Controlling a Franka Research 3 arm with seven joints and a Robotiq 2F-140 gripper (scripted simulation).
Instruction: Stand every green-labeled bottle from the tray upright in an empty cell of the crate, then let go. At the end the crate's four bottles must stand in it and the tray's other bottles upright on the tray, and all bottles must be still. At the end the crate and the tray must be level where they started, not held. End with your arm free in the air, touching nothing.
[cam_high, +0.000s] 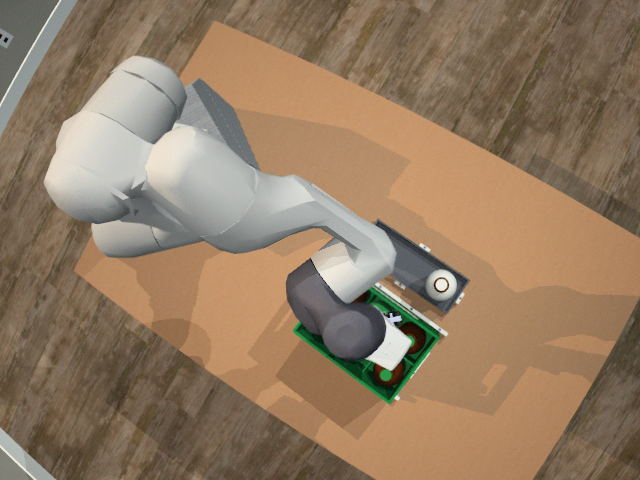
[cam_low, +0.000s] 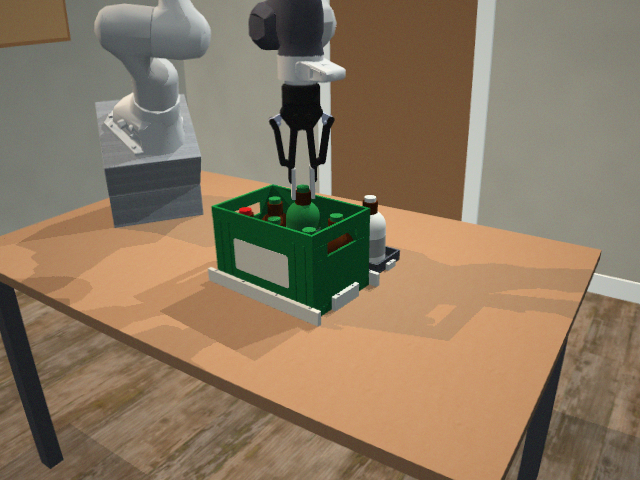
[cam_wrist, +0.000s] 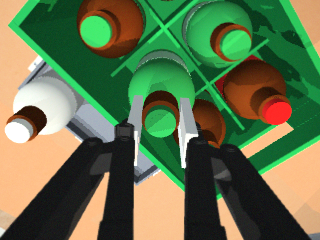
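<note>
Right now my hand is 130 mm above the green crate, 40 mm to the left of it and 10 mm past it. From my hand the other things lie so: white-labeled bottle 130 mm below, 120 mm to the left, 100 mm ahead; then grey tray 200 mm below, 140 mm to the left, 20 mm ahead.
</note>
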